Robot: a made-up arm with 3 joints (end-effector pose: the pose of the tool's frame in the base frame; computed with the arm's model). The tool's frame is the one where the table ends. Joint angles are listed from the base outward.
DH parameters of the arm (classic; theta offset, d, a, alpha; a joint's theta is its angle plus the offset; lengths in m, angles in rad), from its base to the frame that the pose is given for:
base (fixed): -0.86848 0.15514 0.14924 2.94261
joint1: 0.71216 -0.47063 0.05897 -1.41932
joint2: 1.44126 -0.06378 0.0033 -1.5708
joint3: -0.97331 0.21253 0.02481 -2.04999
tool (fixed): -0.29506 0.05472 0 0
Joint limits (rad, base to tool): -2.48..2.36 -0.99..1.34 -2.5..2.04
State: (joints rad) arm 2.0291 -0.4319 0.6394
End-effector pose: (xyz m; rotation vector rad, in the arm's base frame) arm 0.2232 -0.1401 0.7717 0.0277 -1.2930 0.8472
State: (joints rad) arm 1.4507 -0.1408 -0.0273
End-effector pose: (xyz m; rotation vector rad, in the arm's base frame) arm 0.2951 -0.0803 0.7173 -0.0408 -0.7004 1.3328
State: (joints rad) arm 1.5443 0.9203 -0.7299
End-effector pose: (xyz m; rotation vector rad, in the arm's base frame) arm 0.2603 -0.1120 0.5147 -0.0290 0.6537 1.3051
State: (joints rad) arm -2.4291 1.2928 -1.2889
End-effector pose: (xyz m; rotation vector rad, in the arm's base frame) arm 0.0905 -0.0769 0.4700 0.6573 0.5644 -0.5632
